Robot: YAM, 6 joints.
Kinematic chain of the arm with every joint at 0, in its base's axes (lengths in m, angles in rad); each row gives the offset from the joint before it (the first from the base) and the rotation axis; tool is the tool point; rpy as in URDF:
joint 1: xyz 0 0 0.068 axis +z
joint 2: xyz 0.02 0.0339 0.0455 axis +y
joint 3: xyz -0.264 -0.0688 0 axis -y
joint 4: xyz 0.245 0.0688 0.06 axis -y
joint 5: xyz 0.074 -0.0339 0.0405 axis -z
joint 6: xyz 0.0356 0 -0.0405 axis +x
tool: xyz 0 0 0 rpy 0 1.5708 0
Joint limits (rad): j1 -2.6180..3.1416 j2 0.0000..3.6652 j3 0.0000..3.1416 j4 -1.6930..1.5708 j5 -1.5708..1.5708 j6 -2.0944..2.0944
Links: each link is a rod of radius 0.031 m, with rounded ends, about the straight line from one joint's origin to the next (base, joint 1, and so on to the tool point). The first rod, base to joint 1, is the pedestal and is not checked.
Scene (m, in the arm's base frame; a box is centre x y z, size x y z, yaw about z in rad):
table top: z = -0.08
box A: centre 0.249 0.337 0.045 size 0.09 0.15 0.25 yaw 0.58
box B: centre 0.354 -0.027 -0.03 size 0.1 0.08 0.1 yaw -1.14
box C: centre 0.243 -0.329 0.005 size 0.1 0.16 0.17 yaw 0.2
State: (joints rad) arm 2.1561 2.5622 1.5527 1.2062 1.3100 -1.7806
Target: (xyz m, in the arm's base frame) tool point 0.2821 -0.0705 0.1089
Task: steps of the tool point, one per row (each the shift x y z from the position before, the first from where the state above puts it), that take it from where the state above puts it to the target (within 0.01 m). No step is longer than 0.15 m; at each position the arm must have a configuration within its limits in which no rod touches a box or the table.
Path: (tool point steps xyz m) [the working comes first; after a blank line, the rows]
Joints at the target: -0.1223 1.9822 0.5288 1.3168 1.5302 -1.7806
Straight joint move there: touches box A.

1: 0.1200 0.0034 -0.0368
2: 0.1092 -0.0344 -0.0288
3: 0.0864 -0.0650 -0.0194
4: 0.0551 -0.0844 -0.0091
5: 0.0204 -0.0907 0.0019
6: 0.0582 -0.0323 0.0204
7: 0.0481 -0.0538 0.0241
8: 0.0295 -0.0711 0.0274
9: 0.0048 -0.0811 0.0304

